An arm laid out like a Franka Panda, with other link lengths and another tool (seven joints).
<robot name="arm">
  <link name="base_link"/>
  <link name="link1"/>
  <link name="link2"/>
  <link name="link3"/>
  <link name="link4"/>
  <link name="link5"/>
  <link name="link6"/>
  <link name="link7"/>
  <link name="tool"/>
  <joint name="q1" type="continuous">
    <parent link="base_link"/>
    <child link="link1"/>
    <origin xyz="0 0 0.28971" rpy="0 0 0"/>
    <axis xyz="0 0 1"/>
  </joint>
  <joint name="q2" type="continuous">
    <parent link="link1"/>
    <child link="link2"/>
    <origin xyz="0 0 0" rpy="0 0 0"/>
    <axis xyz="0 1 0"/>
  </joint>
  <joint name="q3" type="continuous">
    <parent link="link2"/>
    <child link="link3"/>
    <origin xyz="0 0 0.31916" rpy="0 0 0"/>
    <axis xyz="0 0 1"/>
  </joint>
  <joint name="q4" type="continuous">
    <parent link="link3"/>
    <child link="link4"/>
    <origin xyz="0.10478 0 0" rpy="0 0 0"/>
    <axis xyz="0 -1 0"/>
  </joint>
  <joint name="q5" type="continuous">
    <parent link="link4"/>
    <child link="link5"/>
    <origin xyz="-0.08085 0 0.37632" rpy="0 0 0"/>
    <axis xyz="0 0 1"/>
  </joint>
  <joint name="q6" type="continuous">
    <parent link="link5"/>
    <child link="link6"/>
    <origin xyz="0 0 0" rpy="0 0 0"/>
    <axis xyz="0 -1 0"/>
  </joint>
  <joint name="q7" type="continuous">
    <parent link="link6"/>
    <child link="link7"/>
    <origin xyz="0.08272 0 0" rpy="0 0 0"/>
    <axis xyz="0 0 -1"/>
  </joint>
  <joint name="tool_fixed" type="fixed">
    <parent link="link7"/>
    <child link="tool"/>
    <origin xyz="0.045 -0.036 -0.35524" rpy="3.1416 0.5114 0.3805"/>
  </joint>
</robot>
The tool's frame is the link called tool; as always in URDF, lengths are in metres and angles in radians. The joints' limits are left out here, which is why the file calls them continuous.
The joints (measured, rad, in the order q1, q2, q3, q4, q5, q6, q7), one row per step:
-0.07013 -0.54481 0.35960 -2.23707 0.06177 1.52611 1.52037
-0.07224 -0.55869 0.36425 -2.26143 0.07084 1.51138 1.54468
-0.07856 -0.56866 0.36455 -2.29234 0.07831 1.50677 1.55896
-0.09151 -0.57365 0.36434 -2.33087 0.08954 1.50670 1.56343
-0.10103 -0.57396 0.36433 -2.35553 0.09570 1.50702 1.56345
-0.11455 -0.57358 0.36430 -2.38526 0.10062 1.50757 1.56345
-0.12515 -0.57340 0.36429 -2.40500 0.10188 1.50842 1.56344
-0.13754 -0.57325 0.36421 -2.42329 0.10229 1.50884 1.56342
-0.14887 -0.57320 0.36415 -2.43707 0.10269 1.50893 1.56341
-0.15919 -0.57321 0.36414 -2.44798 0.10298 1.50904 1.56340
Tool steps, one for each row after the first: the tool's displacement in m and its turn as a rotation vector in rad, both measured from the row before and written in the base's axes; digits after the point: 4 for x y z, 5 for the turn. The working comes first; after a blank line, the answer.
Tool pose at each row, in the base's axes (x y z in m, rotation vector in rad; the steps are taken from these numbers as rounded here):
0.2943 0.0460 0.2870 -2.66522 1.42041 0.81353
0.2795 0.0455 0.2819 -2.64255 1.46702 0.83882
0.2670 0.0419 0.2736 2.61418 -1.50637 -0.86646
0.2538 0.0369 0.2613 2.57254 -1.53712 -0.90835
0.2454 0.0333 0.2529 2.54404 -1.55330 -0.93796
0.2351 0.0277 0.2432 2.50684 -1.57462 -0.97156
0.2285 0.0232 0.2370 2.48089 -1.59033 -0.99113
0.2221 0.0182 0.2315 2.45468 -1.60802 -1.00911
0.2171 0.0142 0.2275 2.43357 -1.62393 -1.02319
0.2131 0.0108 0.2244 2.41609 -1.63820 -1.03442

-0.0148 -0.0005 -0.0051 -0.00790 0.02175 -0.02946
-0.0125 -0.0036 -0.0083 -0.00466 0.02320 -0.02755
-0.0132 -0.0050 -0.0123 0.00101 0.03327 -0.02704
-0.0084 -0.0036 -0.0084 0.00082 0.02403 -0.01566
-0.0103 -0.0056 -0.0097 -0.00099 0.02913 -0.02046
-0.0066 -0.0045 -0.0062 -0.00230 0.01853 -0.01468
-0.0064 -0.0050 -0.0055 -0.00266 0.01744 -0.01605
-0.0050 -0.0040 -0.0040 -0.00181 0.01333 -0.01415
-0.0040 -0.0034 -0.0031 -0.00137 0.01048 -0.01250

